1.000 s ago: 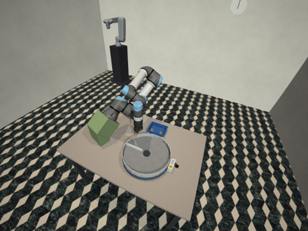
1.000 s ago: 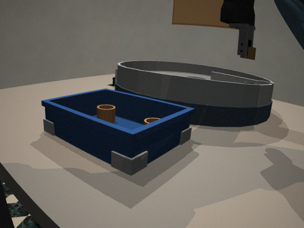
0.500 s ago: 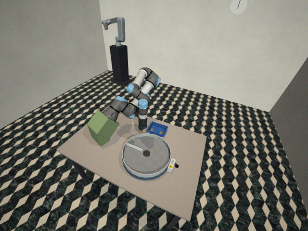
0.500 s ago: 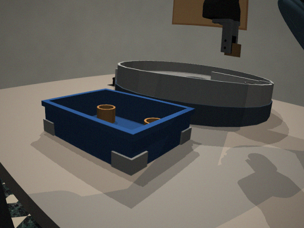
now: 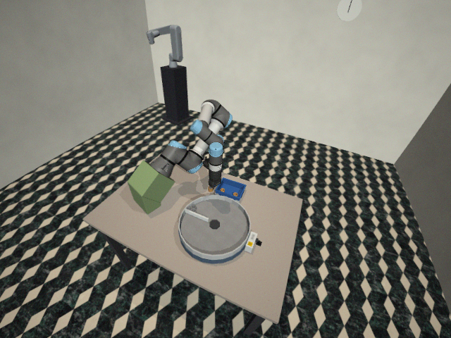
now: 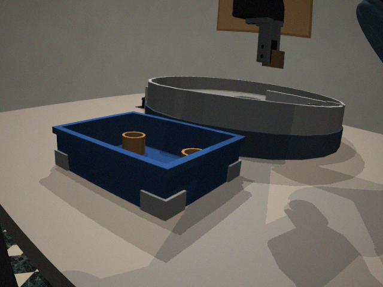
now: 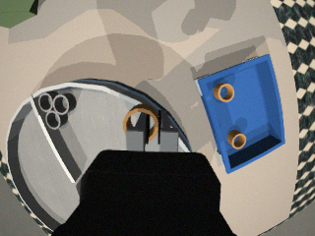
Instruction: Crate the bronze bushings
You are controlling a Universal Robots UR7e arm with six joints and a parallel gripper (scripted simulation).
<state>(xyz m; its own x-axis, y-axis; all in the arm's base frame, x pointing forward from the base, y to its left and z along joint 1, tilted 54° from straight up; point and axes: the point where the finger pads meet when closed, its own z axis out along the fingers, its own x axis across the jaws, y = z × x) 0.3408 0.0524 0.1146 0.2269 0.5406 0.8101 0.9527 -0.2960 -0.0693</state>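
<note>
Right now my hand is 16 cm to the right of the blue crate, 13 cm above it and 5 cm short of it. The rest, counted from my hand: turning table: 16 cm to the right, 14 cm ahead, 11 cm below.
</note>
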